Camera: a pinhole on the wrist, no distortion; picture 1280 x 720 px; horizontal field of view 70.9 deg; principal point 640.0 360.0 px. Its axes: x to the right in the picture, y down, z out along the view. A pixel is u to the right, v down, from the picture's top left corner.
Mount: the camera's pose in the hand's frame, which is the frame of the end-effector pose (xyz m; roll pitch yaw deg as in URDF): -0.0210 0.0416 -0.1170 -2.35 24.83 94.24
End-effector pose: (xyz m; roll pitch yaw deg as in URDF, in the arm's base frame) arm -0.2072 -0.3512 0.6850 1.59 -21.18 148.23
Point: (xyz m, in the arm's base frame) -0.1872 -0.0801 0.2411
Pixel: behind the camera
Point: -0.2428 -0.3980 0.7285
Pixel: 320.6 53.4
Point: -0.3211 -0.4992 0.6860
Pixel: 1128.5 32.0
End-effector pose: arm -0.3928 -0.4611 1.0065 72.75 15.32 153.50
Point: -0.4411 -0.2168 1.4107
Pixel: 805.8 177.3
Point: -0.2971 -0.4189 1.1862
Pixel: 572.7 617.0
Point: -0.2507 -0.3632 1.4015
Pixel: 816.4 610.9
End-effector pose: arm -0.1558 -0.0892 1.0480 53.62 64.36 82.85
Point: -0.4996 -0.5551 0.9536
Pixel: behind the camera
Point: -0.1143 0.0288 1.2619
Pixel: 625.2 670.3
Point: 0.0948 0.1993 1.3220
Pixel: 521.2 448.4
